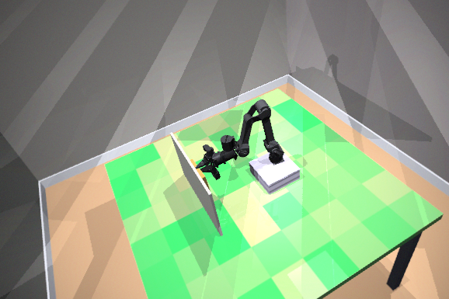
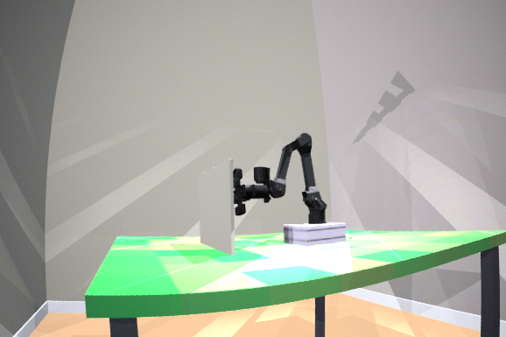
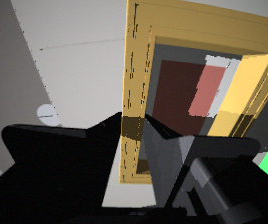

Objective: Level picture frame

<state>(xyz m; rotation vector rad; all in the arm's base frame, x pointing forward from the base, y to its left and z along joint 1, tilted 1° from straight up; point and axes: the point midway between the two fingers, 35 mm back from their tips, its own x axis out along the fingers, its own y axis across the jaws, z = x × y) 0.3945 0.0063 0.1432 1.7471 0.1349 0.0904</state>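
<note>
My gripper tip is now 10 mm to the right of the picture frame and 50 mm above it. Also, from my gripper tip: wall panel: 20 mm ahead, 10 mm to the left, 70 mm below.
</note>
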